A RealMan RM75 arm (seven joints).
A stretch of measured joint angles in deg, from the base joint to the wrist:
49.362 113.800 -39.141 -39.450 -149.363 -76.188 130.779
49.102 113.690 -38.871 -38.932 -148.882 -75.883 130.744
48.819 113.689 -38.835 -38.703 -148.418 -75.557 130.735
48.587 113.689 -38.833 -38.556 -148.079 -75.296 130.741
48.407 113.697 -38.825 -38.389 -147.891 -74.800 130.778
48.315 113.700 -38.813 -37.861 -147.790 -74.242 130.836
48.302 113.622 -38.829 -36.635 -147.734 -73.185 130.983
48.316 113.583 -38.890 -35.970 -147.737 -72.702 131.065
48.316 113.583 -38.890 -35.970 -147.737 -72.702 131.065
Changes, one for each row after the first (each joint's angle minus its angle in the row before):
-0.260 -0.110 0.270 0.518 0.481 0.305 -0.035
-0.283 -0.001 0.036 0.229 0.464 0.326 -0.009
-0.232 0.000 0.002 0.147 0.339 0.261 0.006
-0.180 0.008 0.008 0.167 0.188 0.496 0.037
-0.092 0.003 0.012 0.528 0.101 0.558 0.058
-0.013 -0.078 -0.016 1.226 0.056 1.057 0.147
0.014 -0.039 -0.061 0.665 -0.003 0.483 0.082
0.000 0.000 0.000 0.000 0.000 0.000 0.000

